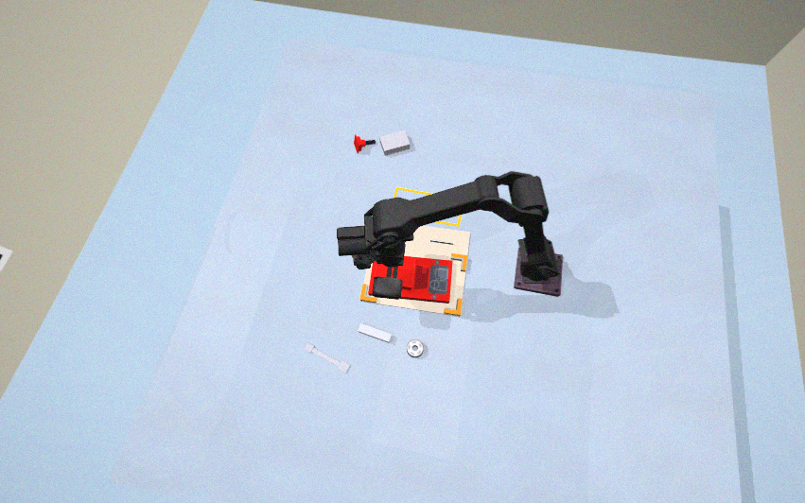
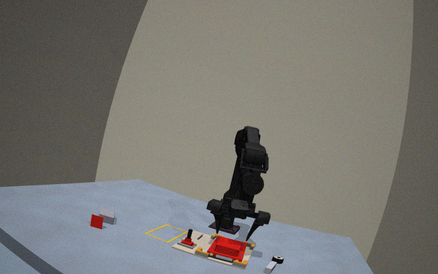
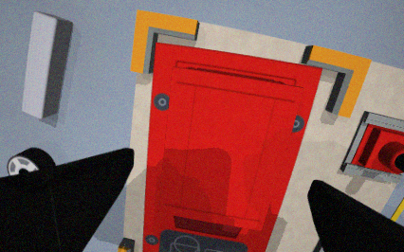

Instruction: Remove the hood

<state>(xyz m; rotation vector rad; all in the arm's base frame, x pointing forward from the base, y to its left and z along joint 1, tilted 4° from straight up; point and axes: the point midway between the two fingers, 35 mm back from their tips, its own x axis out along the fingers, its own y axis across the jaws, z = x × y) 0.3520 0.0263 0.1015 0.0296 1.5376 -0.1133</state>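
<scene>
My gripper tip is 30 mm above the red hood. Also, from my gripper tip: white bar: 40 mm ahead, 140 mm to the left, 60 mm below.
</scene>
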